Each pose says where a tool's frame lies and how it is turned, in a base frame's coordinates. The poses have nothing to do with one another.
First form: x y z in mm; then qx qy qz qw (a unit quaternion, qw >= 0).
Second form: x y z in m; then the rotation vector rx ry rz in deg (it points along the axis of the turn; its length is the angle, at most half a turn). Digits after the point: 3 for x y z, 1 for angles.
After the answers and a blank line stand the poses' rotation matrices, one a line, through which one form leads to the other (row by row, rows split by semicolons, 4 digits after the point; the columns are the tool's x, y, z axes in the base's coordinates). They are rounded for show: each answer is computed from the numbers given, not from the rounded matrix.
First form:
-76 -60 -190 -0.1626 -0.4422 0.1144 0.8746
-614 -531 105 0.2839 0.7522 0.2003 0.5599
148 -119 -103 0.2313 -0.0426 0.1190 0.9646
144 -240 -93 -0.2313 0.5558 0.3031 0.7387
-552 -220 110 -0.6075 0.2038 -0.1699 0.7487
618 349 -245 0.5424 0.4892 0.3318 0.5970
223 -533 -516 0.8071 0.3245 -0.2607 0.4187
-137 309 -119 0.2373 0.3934 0.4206 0.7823
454 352 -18 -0.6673 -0.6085 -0.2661 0.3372
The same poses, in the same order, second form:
-0.076 -0.060 -0.190 -19.5 -52.9 13.7
-0.614 -0.531 0.105 38.3 101.6 27.1
0.148 -0.119 -0.103 26.8 -4.9 13.8
0.144 -0.240 -0.093 -29.1 69.9 38.1
-0.552 -0.220 0.110 -76.1 25.5 -21.3
0.618 0.349 -0.245 72.1 65.1 44.1
0.223 -0.533 -0.516 116.0 46.6 -37.5
-0.137 0.309 -0.119 29.4 48.7 52.0
0.454 0.352 -0.018 -99.6 -90.9 -39.7

0.5827 -0.0563 -0.8107; 0.3439 0.9209 0.1832; 0.7363 -0.3856 0.5560
-0.2118 0.2028 0.9560; 0.6514 0.7586 -0.0166; -0.7286 0.6192 -0.2928
0.9680 -0.2493 -0.0271; 0.2099 0.8647 -0.4564; 0.1372 0.4361 0.8894
0.1984 -0.7049 0.6810; 0.1907 0.7092 0.6787; -0.9614 -0.0048 0.2751
0.8592 0.0068 0.5116; -0.5020 0.2042 0.8404; -0.0987 -0.9789 0.1788
0.3012 0.1345 0.9440; 0.9268 0.1914 -0.3230; -0.2242 0.9722 -0.0670
0.6535 0.7421 -0.1491; 0.3055 -0.4388 -0.8451; -0.6926 0.5067 -0.5134
0.3366 -0.4714 0.8152; 0.8448 0.5336 -0.0404; -0.4159 0.7022 0.5778
0.1179 0.9915 -0.0552; 0.6326 -0.0321 0.7738; 0.7655 -0.1262 -0.6310

